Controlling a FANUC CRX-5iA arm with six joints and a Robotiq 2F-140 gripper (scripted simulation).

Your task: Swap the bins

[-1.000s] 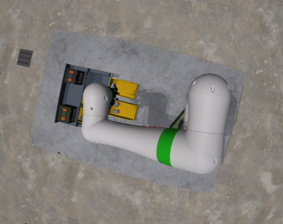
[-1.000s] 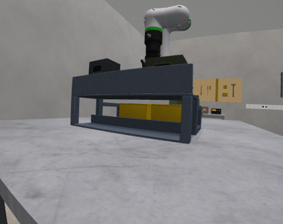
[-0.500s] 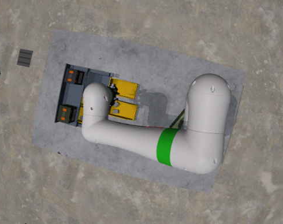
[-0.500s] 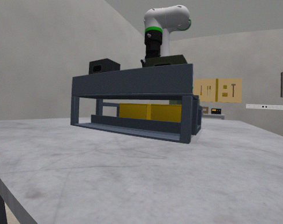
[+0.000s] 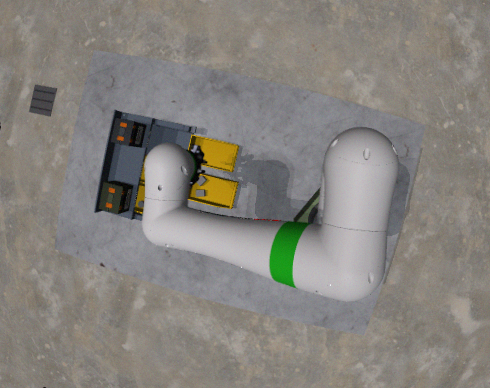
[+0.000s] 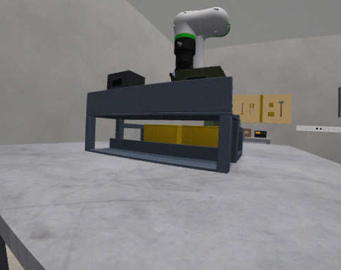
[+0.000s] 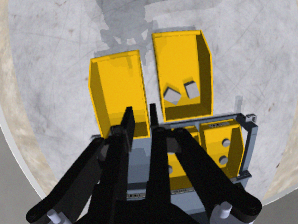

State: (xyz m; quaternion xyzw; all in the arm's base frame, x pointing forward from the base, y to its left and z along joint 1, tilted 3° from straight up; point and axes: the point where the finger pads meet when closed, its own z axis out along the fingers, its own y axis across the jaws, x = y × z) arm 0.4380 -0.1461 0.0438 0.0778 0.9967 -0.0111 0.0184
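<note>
Right now my hand is 30 mm short of the grey part, 60 mm to the right of it and 170 mm above it. Also, from my hand: dark shelf: 220 mm ahead, 30 mm to the left, 110 mm below; black box: 270 mm ahead, 100 mm to the right, 20 mm below.
</note>
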